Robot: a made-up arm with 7 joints.
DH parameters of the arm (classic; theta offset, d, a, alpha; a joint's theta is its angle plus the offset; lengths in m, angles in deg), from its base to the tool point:
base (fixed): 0 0.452 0.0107 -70
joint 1: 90 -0.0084 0.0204 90
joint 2: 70 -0.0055 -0.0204 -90
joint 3: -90 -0.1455 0.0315 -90
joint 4: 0 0.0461 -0.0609 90
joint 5: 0 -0.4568 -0.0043 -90
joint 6: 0 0.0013 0.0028 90
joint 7: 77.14 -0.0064 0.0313 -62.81
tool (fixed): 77.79 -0.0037 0 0
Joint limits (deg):
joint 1: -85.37..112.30
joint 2: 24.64..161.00
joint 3: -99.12..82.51
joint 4: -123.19..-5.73
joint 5: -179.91..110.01
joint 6: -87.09..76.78
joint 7: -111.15..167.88
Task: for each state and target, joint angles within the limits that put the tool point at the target. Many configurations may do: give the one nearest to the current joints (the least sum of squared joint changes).
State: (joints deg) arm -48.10 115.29 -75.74 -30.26 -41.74 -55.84 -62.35
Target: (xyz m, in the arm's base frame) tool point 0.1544 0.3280 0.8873
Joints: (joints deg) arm -71.01 131.28 -32.51 -54.88 -37.67 -45.57 -55.35
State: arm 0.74 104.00 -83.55 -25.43 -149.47 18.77 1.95
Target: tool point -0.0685 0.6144 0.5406
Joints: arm 24.48 117.94 -99.12 -26.24 -152.71 25.31 -8.53
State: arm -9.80 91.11 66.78 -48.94 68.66 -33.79 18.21
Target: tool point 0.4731 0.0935 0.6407
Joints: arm 23.47 116.03 35.58 -95.03 69.15 -33.39 19.57
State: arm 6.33 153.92 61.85 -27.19 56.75 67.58 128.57
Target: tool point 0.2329 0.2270 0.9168
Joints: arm 21.27 145.33 55.11 -27.48 56.56 65.00 129.60
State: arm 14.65 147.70 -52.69 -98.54 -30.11 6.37 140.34
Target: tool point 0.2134 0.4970 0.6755
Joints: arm -7.39 161.00 -67.35 -72.37 -27.54 17.67 140.55
